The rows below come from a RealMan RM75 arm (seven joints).
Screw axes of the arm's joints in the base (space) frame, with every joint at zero. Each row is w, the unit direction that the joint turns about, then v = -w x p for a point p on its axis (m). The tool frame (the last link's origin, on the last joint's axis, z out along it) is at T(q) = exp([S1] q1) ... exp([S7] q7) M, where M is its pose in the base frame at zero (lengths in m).
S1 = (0, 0, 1, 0, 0, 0)
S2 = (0, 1, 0, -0.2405, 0, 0)
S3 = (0, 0, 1, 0, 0, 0)
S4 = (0, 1, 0, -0.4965, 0, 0)
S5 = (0, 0, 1, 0, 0, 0)
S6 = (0, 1, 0, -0.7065, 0, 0)
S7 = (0, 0, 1, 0, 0, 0)
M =
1 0 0 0
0 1 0 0
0 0 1 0.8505
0 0 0 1
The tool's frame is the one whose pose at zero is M.
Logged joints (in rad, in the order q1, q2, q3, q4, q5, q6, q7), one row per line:
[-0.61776 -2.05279 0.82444 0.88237 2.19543 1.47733 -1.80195]
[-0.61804 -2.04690 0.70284 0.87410 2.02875 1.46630 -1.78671]
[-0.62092 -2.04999 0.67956 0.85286 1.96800 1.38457 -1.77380]
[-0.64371 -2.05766 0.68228 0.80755 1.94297 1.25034 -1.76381]
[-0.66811 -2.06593 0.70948 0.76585 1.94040 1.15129 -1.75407]
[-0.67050 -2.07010 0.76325 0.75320 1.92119 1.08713 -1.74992]
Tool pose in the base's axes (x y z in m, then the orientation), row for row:
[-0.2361 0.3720 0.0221 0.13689 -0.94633 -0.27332 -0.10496]
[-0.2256 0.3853 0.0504 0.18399 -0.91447 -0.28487 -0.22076]
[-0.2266 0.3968 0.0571 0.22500 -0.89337 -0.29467 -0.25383]
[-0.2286 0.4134 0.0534 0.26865 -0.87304 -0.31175 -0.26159]
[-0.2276 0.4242 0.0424 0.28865 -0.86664 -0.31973 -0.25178]
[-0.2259 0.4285 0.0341 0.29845 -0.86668 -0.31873 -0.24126]
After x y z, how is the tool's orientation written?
As a quaternion, w x y z.
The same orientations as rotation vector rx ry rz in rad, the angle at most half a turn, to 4 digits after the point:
[-2.7389 -0.7910 -0.3038]
[-2.5785 -0.8032 -0.6225]
[-2.4643 -0.8128 -0.7002]
[-2.3544 -0.8407 -0.7054]
[-2.3136 -0.8535 -0.6721]
[-2.3024 -0.8467 -0.6409]

